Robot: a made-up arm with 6 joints.
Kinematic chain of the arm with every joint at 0, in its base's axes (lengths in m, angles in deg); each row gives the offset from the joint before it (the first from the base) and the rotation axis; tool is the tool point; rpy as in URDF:
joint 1: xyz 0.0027 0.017 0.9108 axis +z
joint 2: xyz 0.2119 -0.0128 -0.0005 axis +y
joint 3: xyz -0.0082 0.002 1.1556 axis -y
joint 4: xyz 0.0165 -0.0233 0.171 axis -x
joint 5: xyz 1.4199 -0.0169 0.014 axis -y
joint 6: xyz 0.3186 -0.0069 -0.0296 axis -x
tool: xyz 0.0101 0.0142 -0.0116 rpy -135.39 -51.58 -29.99
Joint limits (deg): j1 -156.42..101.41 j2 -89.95..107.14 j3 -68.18..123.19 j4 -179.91..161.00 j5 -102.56..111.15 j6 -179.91..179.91
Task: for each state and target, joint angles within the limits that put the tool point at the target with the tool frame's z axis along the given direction. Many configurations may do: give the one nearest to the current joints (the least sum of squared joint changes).
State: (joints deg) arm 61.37 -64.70 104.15 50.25 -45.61 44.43
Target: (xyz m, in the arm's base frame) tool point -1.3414 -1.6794 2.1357 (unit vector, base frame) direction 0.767 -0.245 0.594
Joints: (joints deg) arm 44.74 -53.13 107.60 43.41 -65.58 41.76
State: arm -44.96 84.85 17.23 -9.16 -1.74 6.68
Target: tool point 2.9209 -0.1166 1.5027 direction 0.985 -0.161 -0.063
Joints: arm -0.82 56.86 42.98 -9.65 44.38 48.76
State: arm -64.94 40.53 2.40 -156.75 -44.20 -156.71
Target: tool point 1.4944 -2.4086 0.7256 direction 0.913 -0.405 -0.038
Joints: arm -61.45 76.30 43.98 -149.76 -71.02 -179.91
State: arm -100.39 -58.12 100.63 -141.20 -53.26 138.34
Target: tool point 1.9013 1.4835 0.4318 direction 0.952 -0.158 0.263
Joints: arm -136.16 -82.37 114.37 -99.97 -60.91 135.19
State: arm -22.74 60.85 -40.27 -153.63 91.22 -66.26
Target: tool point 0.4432 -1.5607 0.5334 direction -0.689 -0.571 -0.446
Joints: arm -65.64 29.84 -28.11 -130.92 61.72 -40.46
